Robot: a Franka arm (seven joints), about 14 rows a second.
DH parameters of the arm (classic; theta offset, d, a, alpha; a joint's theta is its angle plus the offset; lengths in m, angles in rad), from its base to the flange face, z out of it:
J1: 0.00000 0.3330 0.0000 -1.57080
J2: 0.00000 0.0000 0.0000 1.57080
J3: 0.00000 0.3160 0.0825 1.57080
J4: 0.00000 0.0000 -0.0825 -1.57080
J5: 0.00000 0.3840 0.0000 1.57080
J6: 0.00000 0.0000 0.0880 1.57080
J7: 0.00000 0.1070 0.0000 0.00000
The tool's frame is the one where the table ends.
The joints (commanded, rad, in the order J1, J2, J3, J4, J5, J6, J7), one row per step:
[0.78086, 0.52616, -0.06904, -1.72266, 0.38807, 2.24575, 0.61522]
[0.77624, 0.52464, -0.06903, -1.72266, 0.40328, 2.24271, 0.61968]
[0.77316, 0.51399, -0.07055, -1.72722, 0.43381, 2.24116, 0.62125]
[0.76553, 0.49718, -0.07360, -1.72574, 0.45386, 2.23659, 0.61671]
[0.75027, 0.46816, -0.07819, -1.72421, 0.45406, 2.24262, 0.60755]
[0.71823, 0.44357, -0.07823, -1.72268, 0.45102, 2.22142, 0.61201]
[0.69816, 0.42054, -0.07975, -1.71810, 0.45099, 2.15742, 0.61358]
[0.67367, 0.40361, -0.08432, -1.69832, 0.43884, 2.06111, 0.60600]
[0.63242, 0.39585, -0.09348, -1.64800, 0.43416, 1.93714, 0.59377]
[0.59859, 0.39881, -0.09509, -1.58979, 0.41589, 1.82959, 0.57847]
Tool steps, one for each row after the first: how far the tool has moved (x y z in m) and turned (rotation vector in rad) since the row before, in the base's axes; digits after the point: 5 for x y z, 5 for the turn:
[0.00160, -0.00196, 0.00089, 0.00823, 0.01010, -0.01760]
[0.00089, -0.00204, 0.00526, 0.02152, 0.01217, -0.02462]
[0.00462, -0.00407, 0.01176, 0.02283, -0.00153, -0.01681]
[0.00988, -0.00905, 0.02070, 0.02304, -0.03152, -0.01265]
[0.01167, -0.01674, 0.01535, 0.00715, -0.00112, -0.02755]
[0.00239, -0.01153, 0.01219, -0.00537, 0.03489, -0.00135]
[0.00392, -0.01438, 0.01265, -0.01950, 0.04604, 0.01793]
[0.01288, -0.02240, 0.01932, -0.01217, 0.05319, 0.00780]
[0.00990, -0.01563, 0.01721, -0.01692, 0.03517, 0.02529]

